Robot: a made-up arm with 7 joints. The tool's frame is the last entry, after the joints. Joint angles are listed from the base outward.
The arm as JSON. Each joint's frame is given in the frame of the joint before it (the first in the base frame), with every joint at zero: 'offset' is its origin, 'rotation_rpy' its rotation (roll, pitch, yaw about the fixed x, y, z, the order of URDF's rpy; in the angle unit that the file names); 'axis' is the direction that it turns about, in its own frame. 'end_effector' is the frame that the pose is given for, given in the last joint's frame.
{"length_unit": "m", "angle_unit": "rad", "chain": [
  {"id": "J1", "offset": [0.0, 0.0, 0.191], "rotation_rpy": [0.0, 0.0, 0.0], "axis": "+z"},
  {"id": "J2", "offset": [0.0, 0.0, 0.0], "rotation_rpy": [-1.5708, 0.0, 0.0], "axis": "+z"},
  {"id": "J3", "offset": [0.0, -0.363, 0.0], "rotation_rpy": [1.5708, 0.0, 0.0], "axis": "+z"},
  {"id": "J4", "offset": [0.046, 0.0, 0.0], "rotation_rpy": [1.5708, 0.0, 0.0], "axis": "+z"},
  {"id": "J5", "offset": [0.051, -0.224, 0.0], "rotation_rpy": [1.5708, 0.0, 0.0], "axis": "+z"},
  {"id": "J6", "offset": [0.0, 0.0, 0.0], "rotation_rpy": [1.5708, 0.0, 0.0], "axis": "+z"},
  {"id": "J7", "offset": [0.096, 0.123, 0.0], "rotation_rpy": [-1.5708, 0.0, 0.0], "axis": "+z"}
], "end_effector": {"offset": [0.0, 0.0, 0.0], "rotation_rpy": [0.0, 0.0, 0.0]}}
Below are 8 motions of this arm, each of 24 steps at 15 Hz.
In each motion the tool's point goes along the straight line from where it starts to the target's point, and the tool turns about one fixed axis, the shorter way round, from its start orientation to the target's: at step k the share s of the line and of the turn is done. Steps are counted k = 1, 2, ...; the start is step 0. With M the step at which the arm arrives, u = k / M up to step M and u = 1 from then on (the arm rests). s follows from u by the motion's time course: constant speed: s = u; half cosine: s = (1 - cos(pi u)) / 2; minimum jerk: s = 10 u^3 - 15 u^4 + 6 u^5.
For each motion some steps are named. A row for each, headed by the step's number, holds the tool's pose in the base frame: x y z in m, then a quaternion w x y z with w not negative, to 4 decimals.
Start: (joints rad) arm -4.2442 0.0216 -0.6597 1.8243 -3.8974 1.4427 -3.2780
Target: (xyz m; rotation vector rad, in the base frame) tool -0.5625 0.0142 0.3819 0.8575 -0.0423 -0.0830
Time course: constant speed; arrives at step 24
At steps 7, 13, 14, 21, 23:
7: -0.1748 0.2567 0.6481 0.6739 0.3608 -0.1849 -0.6177
13: -0.3117 0.1711 0.5542 0.7971 0.4001 -0.1326 -0.4324
14: -0.3345 0.1568 0.5385 0.8136 0.4046 -0.1231 -0.3989
21: -0.4941 0.0570 0.4289 0.8939 0.4189 -0.0523 -0.1510
23: -0.5397 0.0285 0.3976 0.9049 0.4173 -0.0312 -0.0773

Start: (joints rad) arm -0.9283 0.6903 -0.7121 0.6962 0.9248 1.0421 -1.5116
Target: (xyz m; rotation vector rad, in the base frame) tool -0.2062 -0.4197 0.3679 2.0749 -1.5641 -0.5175
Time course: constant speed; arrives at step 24
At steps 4, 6, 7, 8, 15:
4: -0.0134 -0.3175 0.1440 0.2177 -0.8485 0.4823 -0.0119
6: -0.0327 -0.3278 0.1664 0.1721 -0.8499 0.4979 0.0091
7: -0.0423 -0.3329 0.1776 0.1492 -0.8498 0.5052 0.0195
8: -0.0519 -0.3380 0.1888 0.1261 -0.8491 0.5121 0.0300
15: -0.1194 -0.3737 0.2671 0.0368 0.8277 -0.5505 -0.1021

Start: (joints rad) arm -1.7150 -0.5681 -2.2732 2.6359 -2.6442 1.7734 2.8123
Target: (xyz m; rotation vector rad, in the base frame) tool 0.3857 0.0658 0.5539 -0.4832 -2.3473 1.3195
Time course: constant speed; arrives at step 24
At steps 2, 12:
2: 0.1044 0.4036 0.7285 0.5801 -0.2443 0.5763 -0.5212
12: 0.2323 0.2501 0.6491 0.2503 -0.0599 0.7859 -0.5622

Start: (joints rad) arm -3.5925 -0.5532 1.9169 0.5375 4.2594 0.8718 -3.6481
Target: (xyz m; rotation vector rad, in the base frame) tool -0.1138 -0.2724 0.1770 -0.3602 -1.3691 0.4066
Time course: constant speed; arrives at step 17
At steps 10, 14, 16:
10: -0.0814 -0.2846 0.1926 0.7398 0.0490 -0.6606 0.1183
14: -0.0999 -0.2776 0.1837 0.7451 -0.0733 -0.6439 0.1576
16: -0.1092 -0.2741 0.1792 0.7430 -0.1341 -0.6315 0.1763

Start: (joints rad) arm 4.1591 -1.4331 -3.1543 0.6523 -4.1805 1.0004 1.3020
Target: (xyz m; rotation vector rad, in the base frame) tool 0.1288 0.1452 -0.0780 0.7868 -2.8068 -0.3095
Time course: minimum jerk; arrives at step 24
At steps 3, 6, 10, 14, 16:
3: 0.0508 0.1567 -0.1226 0.3082 0.1876 -0.9024 -0.2357
6: 0.0577 0.1557 -0.1186 0.2908 0.1953 -0.9093 -0.2246
10: 0.0770 0.1529 -0.1076 0.2415 0.2159 -0.9261 -0.1931
14: 0.1013 0.1493 -0.0937 0.1780 0.2408 -0.9419 -0.1523
16: 0.1122 0.1477 -0.0875 0.1493 0.2513 -0.9469 -0.1338

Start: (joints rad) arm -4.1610 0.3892 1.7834 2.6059 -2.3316 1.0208 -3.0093
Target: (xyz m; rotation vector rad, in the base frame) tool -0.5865 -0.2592 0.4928 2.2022 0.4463 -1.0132
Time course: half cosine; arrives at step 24
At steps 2, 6, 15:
2: -0.2913 0.1463 0.8550 0.6148 -0.5160 0.1527 0.5766
6: -0.3302 0.0929 0.8073 0.5106 -0.6121 0.1123 0.5933
15: -0.4938 -0.1319 0.6065 0.0207 0.8500 0.0735 -0.5213

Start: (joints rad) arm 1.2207 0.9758 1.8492 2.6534 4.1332 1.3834 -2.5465
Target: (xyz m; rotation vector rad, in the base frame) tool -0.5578 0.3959 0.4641 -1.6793 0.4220 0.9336
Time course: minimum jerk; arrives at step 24
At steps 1, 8, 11, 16, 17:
1: 0.0899 0.6282 0.5483 0.4297 -0.4382 0.7499 0.2467
8: -0.0457 0.5795 0.5306 0.4747 -0.5169 0.6507 0.2899
11: -0.1833 0.5302 0.5128 0.5106 -0.5862 0.5368 0.3278
16: -0.4218 0.4447 0.4818 0.5478 -0.6771 0.3148 0.3772
17: -0.4591 0.4313 0.4769 0.5506 -0.6877 0.2779 0.3829

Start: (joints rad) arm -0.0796 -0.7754 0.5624 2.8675 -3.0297 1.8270 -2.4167
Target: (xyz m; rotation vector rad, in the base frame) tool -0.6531 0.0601 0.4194 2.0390 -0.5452 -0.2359
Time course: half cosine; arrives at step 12
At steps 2, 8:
2: -0.5264 -0.0015 0.6371 0.4091 0.8507 -0.2129 -0.2522
8: -0.6191 0.0436 0.4777 0.4677 0.8442 -0.2218 -0.1391

